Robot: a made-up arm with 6 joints.
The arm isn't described. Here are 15 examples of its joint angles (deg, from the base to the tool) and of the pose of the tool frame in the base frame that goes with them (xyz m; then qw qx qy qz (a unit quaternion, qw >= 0)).
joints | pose
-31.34 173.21 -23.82 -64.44 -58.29 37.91 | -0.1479 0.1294 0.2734 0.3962 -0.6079 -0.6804 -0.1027
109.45 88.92 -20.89 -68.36 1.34 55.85 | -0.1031 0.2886 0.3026 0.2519 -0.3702 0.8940 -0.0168
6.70 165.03 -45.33 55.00 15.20 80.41 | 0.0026 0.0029 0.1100 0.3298 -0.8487 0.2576 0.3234
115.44 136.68 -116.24 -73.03 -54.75 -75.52 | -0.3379 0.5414 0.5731 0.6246 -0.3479 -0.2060 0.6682
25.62 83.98 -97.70 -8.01 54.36 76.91 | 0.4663 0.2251 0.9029 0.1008 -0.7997 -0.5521 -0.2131
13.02 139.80 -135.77 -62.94 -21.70 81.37 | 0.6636 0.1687 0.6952 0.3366 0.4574 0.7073 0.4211
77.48 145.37 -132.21 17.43 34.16 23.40 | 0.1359 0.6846 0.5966 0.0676 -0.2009 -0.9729 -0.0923
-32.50 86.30 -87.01 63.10 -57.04 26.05 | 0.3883 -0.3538 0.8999 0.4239 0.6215 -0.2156 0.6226
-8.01 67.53 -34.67 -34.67 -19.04 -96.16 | 0.4603 -0.0282 0.5770 0.7158 -0.2225 0.4909 -0.4439
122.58 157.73 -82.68 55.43 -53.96 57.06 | -0.1984 0.4062 0.1931 0.2598 -0.4348 -0.8317 -0.2274
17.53 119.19 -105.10 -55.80 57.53 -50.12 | 0.6209 0.1515 0.6224 0.4224 -0.0811 0.6802 -0.5936
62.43 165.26 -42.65 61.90 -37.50 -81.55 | 0.0757 0.0107 0.1252 0.3186 -0.1250 0.8058 -0.4832
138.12 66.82 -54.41 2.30 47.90 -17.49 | -0.3960 0.3434 0.7000 0.2254 -0.5949 0.7617 0.1225
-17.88 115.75 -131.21 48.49 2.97 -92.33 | 0.5504 -0.2099 0.9950 0.7545 0.4492 0.4615 -0.1262
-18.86 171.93 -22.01 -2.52 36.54 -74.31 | -0.2348 0.0825 0.2700 0.6154 0.1418 -0.7711 0.0809
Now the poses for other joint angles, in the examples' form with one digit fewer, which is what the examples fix.
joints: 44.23 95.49 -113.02 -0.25 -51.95 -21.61
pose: 0.336 0.336 1.042 0.662 0.285 0.283 0.633
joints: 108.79 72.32 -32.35 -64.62 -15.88 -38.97
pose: -0.186 0.414 0.497 0.596 -0.637 0.297 0.388
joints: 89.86 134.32 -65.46 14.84 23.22 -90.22
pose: -0.025 0.442 0.232 0.286 -0.704 0.645 -0.078
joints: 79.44 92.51 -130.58 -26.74 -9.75 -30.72
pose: 0.048 0.414 1.161 0.702 0.068 0.391 0.592
